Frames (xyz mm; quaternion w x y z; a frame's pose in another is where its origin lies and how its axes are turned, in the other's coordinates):
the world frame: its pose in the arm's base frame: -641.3 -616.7 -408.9 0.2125 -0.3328 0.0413 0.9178
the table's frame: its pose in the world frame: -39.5 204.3 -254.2 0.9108 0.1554 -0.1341 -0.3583
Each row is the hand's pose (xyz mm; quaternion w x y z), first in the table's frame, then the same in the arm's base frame.
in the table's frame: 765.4 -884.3 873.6 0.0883 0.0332 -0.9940 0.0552
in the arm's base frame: -124.9 326.0 125.0 0.0448 0.8000 -0.5379 0.2622
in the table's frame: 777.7 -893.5 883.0 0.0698 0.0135 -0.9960 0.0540
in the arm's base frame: -121.8 342.5 131.5 0.0319 0.7931 -0.5555 0.2477
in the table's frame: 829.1 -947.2 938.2 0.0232 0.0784 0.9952 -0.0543
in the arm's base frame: -97.9 420.2 175.8 0.0371 -0.7542 0.6314 -0.1765
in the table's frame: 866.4 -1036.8 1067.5 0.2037 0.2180 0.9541 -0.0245
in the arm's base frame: -52.9 514.5 299.2 0.1419 -0.6688 0.7297 -0.0131
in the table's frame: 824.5 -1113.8 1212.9 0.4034 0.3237 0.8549 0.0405
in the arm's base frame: -1.3 536.1 459.5 0.2261 -0.5585 0.7735 0.1965
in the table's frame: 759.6 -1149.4 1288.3 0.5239 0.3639 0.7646 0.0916
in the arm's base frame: 33.2 506.4 554.8 0.2646 -0.4810 0.7655 0.3356
